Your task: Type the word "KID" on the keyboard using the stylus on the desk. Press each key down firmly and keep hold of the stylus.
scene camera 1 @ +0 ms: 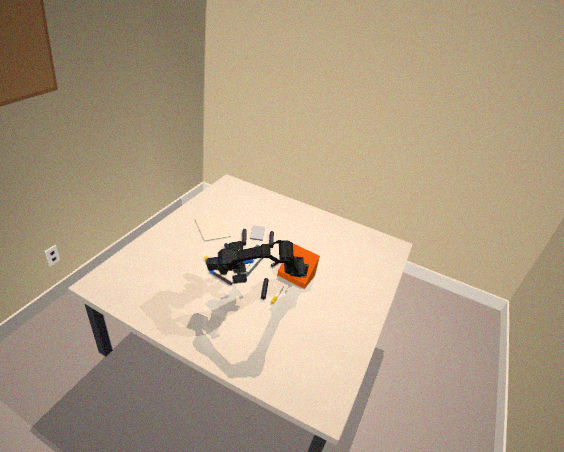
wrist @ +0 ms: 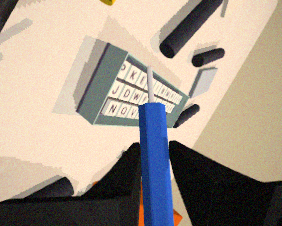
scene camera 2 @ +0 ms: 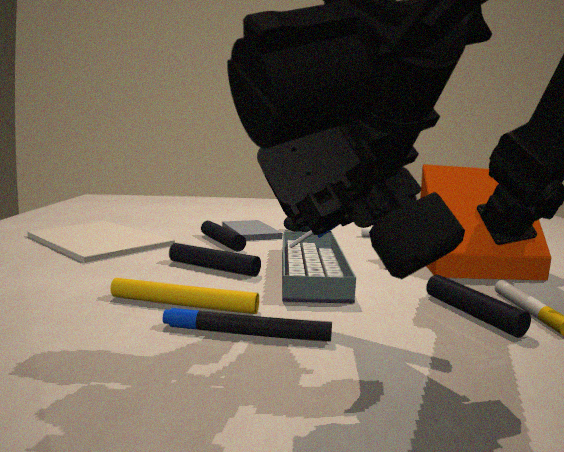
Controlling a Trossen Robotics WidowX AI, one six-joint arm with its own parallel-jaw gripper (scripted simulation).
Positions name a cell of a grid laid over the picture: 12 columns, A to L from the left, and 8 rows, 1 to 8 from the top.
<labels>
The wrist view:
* my gripper: G6
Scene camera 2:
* my gripper: H4
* grey pad: F5
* blue-capped black marker: D6
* yellow cylinder: E6
</labels>
